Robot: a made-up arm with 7 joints. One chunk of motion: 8 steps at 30 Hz.
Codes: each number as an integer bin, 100 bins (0 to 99) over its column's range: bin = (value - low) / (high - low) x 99, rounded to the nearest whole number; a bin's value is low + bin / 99 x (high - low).
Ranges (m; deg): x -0.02..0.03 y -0.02..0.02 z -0.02..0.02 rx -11..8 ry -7..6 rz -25..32
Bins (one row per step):
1: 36 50 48 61 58 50
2: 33 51 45 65 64 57
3: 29 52 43 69 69 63
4: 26 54 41 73 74 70
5: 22 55 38 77 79 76
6: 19 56 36 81 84 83
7: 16 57 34 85 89 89
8: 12 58 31 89 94 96
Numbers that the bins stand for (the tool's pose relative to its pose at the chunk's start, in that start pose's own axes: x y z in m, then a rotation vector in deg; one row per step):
1: -0.0018 0.0002 -0.0006 0.71 0.62 3.79
2: -0.0033 0.0006 -0.0018 1.47 1.40 7.82
3: -0.0054 0.0010 -0.0026 2.24 2.06 11.27
4: -0.0069 0.0018 -0.0034 3.01 2.72 15.30
5: -0.0089 0.0022 -0.0046 3.78 3.37 18.76
6: -0.0104 0.0026 -0.0055 4.55 4.03 22.79
7: -0.0119 0.0030 -0.0063 5.31 4.69 26.24
8: -0.0139 0.0034 -0.0075 6.08 5.34 30.27

